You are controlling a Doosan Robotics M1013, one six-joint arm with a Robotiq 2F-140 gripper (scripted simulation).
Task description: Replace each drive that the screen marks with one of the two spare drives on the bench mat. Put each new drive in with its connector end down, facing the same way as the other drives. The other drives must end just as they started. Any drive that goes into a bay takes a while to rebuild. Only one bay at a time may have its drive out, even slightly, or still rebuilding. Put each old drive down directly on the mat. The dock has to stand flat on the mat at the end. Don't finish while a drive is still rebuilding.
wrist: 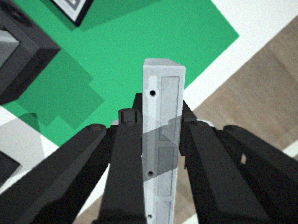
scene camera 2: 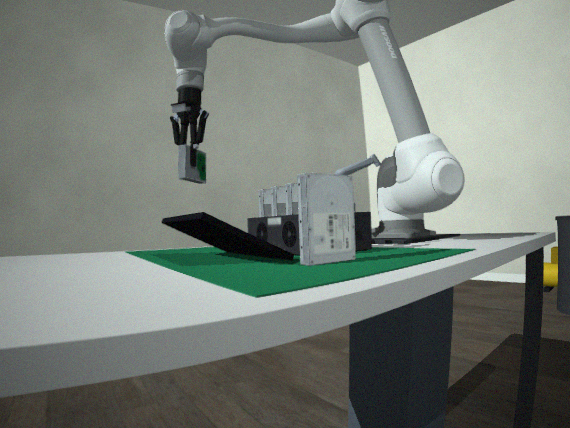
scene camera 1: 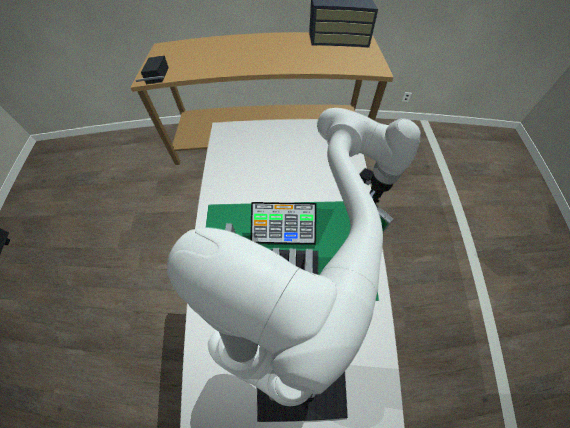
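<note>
There's a green mat (scene camera 1: 332, 221), and the wrist view has that mat (wrist: 98, 71) as well. Then there's my gripper (scene camera 2: 188, 166), and you'd also find the gripper (wrist: 157, 106) in the wrist view.
</note>
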